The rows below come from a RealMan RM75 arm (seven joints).
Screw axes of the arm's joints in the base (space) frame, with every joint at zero. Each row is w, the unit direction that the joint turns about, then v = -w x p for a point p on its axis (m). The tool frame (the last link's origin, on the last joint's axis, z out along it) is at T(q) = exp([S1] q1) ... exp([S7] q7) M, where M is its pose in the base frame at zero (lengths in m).
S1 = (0, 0, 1, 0.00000, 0.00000, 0.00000)
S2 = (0, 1, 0, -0.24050, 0.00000, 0.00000)
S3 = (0, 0, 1, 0.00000, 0.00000, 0.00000)
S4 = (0, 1, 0, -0.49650, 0.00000, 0.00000)
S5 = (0, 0, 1, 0.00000, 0.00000, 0.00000)
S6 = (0, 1, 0, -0.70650, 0.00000, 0.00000)
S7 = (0, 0, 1, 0.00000, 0.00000, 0.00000)
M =
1 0 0 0.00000
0 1 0 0.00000
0 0 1 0.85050
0 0 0 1
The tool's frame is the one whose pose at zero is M.
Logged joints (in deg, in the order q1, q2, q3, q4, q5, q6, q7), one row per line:
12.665, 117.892, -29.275, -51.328, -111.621, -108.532, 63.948
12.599, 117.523, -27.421, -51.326, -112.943, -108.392, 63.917
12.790, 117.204, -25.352, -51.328, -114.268, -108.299, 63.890
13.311, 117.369, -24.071, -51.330, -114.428, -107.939, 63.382
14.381, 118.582, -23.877, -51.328, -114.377, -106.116, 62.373
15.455, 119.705, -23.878, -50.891, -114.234, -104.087, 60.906
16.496, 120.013, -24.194, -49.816, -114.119, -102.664, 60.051
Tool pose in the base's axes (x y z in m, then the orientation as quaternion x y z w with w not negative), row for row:
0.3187, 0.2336, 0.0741, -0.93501, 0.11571, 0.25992, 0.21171
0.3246, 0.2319, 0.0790, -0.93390, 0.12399, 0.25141, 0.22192
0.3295, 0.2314, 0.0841, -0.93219, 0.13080, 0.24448, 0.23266
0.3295, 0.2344, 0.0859, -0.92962, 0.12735, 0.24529, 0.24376
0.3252, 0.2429, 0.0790, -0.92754, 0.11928, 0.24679, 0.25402
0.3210, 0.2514, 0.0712, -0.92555, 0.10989, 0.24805, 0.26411
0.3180, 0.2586, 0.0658, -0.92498, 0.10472, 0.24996, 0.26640
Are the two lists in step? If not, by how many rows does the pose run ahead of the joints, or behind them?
They are in step.
